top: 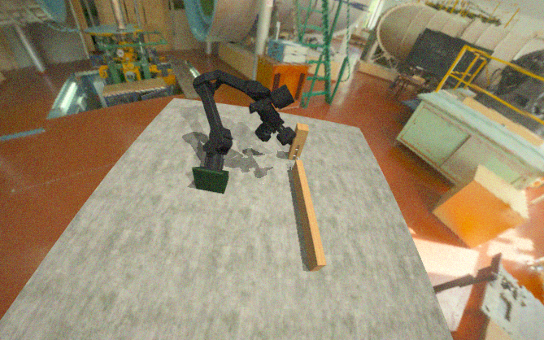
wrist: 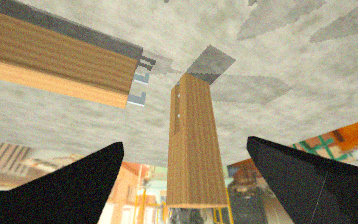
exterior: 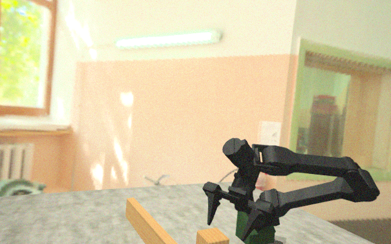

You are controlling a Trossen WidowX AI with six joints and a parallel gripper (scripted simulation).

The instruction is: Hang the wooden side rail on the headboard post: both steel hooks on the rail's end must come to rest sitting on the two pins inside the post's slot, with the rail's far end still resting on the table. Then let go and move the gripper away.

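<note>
Now: gripper tip 8 cm short of the headboard post, 6 cm above it and 5 cm to the right of it.
</note>
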